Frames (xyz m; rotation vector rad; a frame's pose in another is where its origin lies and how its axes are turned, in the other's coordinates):
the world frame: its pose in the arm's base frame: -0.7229 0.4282 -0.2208 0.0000 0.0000 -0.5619
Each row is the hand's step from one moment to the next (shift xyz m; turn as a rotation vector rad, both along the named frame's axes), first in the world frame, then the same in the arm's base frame.
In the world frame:
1: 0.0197 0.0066 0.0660 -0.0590 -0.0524 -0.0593
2: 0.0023 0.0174 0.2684 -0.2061 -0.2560 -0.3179
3: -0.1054 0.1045 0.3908 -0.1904 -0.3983 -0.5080
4: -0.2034 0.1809 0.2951 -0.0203 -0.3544 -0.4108
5: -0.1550 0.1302 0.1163 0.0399 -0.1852 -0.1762
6: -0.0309 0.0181 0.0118 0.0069 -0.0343 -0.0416
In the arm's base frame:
1: 0.0202 -0.0049 0.0660 -0.0778 -0.0129 -0.0593
2: 0.0112 0.0135 0.2684 -0.3108 -0.1068 -0.3179
3: -0.0335 0.1446 0.3908 -0.3733 -0.2356 -0.5080
4: -0.0757 0.2615 0.2951 -0.2060 -0.2891 -0.4108
5: -0.0618 0.1928 0.1163 -0.0649 -0.1780 -0.1762
6: -0.0165 0.0318 0.0118 -0.0124 -0.0327 -0.0416

